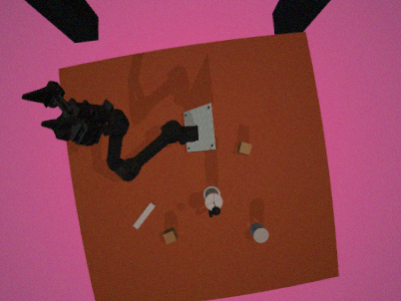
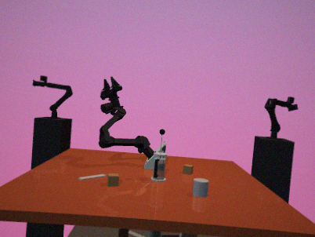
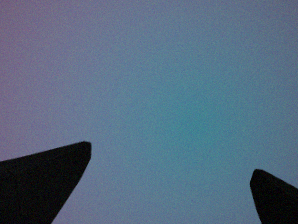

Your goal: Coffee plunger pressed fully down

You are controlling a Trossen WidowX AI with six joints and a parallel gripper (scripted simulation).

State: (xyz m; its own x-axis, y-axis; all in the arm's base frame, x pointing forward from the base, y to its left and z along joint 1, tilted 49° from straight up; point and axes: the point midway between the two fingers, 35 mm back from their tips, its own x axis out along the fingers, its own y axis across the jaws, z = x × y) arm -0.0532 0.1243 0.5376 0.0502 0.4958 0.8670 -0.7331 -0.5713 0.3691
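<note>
My gripper tip is 42 cm above the coffee press, 40 cm to the right of it and 34 cm short of it.
</note>
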